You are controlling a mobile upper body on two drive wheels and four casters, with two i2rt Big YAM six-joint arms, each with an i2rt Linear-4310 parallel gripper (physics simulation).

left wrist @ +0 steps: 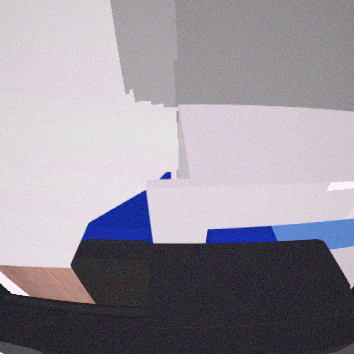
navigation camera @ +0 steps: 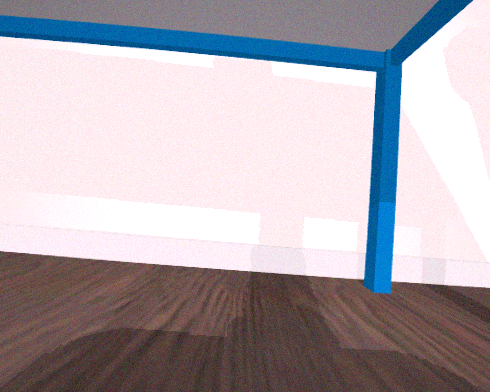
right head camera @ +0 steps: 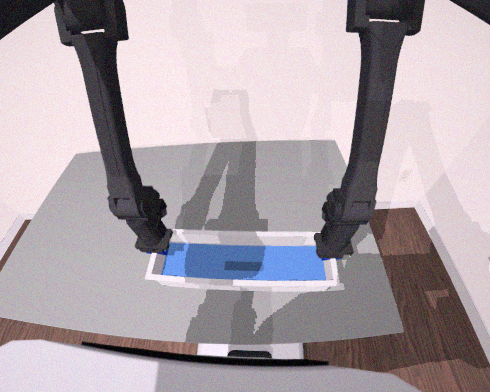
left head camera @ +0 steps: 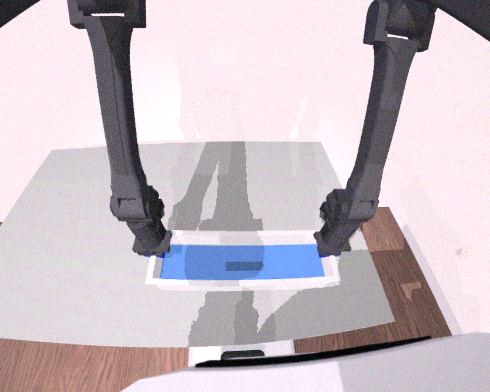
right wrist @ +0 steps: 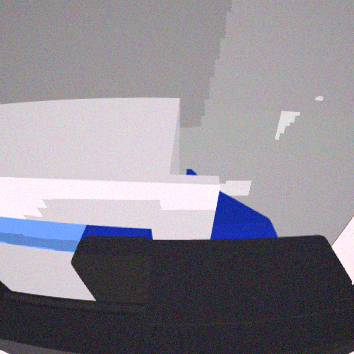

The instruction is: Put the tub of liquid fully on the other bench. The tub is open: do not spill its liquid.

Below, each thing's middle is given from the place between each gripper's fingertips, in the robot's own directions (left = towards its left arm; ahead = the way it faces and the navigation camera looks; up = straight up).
Right now the white tub (right wrist: 100, 161) is 2 cm behind my right hand, 25 cm to the left of it and 2 cm above it.
Right now my left hand is 30 mm past the white tub, 250 mm to the left of it and 20 mm below it.
